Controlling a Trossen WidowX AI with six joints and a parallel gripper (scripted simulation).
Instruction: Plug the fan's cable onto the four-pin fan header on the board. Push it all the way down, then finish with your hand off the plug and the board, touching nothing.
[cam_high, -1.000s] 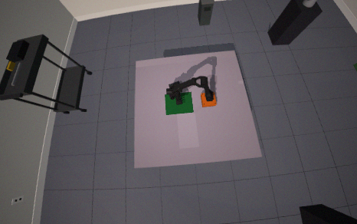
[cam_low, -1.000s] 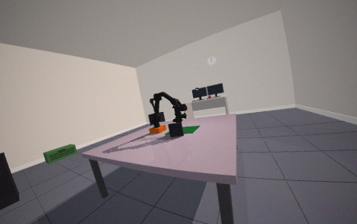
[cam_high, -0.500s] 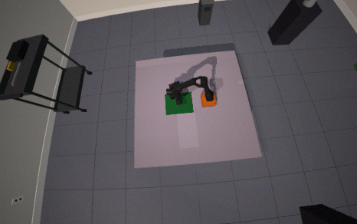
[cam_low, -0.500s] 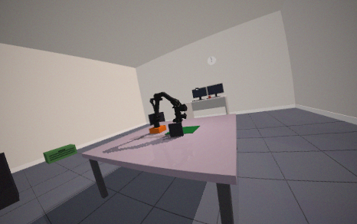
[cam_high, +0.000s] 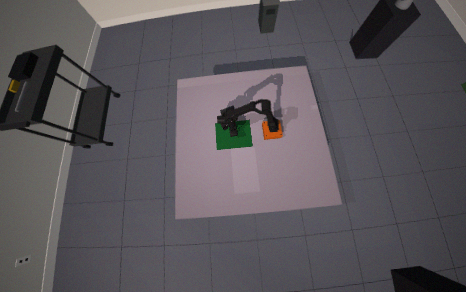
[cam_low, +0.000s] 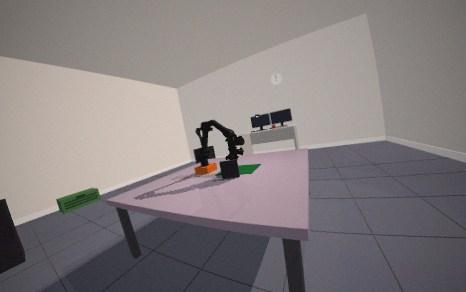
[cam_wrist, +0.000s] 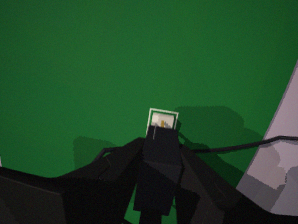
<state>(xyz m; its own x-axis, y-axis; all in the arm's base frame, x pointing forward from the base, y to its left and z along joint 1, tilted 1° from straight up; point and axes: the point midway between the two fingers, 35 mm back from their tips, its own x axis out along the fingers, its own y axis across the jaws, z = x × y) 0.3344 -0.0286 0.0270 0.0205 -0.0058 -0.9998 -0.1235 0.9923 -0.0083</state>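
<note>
My gripper tip is now 10 mm below the fan cable plug and 10 mm past it. The rest, counted from my gripper tip: board: 60 mm below, 40 mm to the left; black fan: 140 mm to the right, 30 mm ahead, 20 mm above.
</note>
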